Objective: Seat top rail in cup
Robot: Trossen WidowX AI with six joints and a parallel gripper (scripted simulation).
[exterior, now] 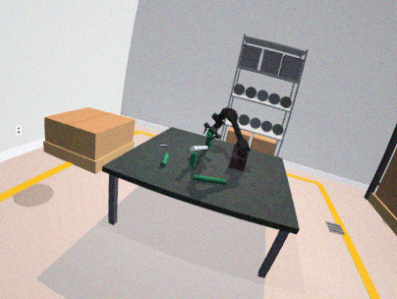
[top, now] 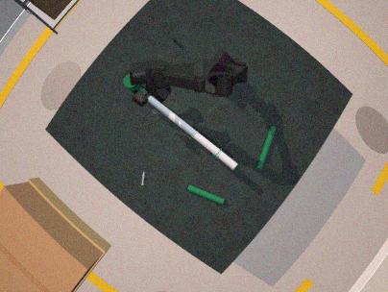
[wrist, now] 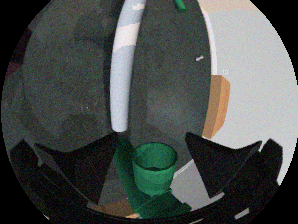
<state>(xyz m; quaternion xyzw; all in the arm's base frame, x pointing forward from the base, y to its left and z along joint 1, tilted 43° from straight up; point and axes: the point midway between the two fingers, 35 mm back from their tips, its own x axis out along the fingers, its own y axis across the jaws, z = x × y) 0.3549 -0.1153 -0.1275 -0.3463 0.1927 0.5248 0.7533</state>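
Now: the green rail-end cup 1 cm behind my gripper tip, 4 cm to the right of it and 2 cm above it. From my gripper tip the other things lie so: small white pin (31 cm ahead, 23 cm to the left, 12 cm below).
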